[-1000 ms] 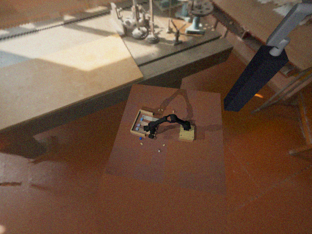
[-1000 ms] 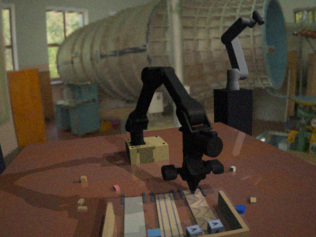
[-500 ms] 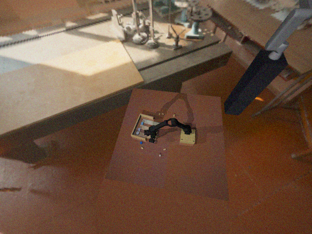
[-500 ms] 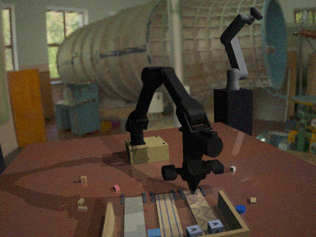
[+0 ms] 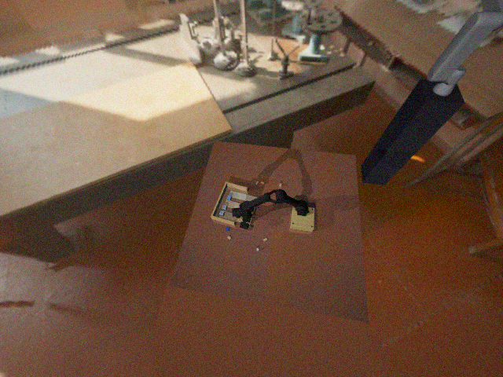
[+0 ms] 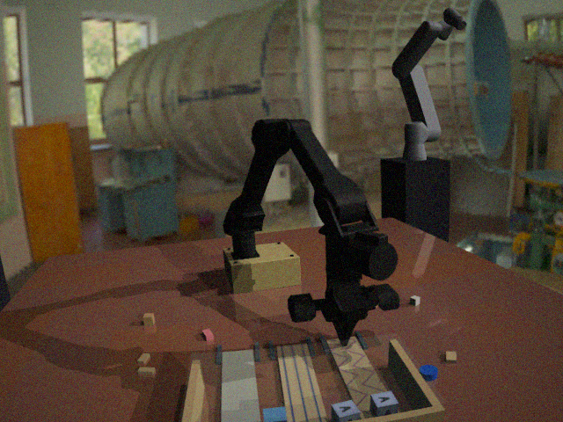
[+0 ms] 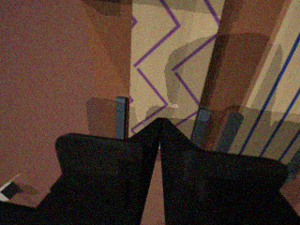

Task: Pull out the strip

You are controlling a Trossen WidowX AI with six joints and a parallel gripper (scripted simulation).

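Now: gripper tip 10 cm short of the zigzag strip and 1 cm to the left of it. Round my gripper tip: blue disc (14 cm ahead, 9 cm to the left).
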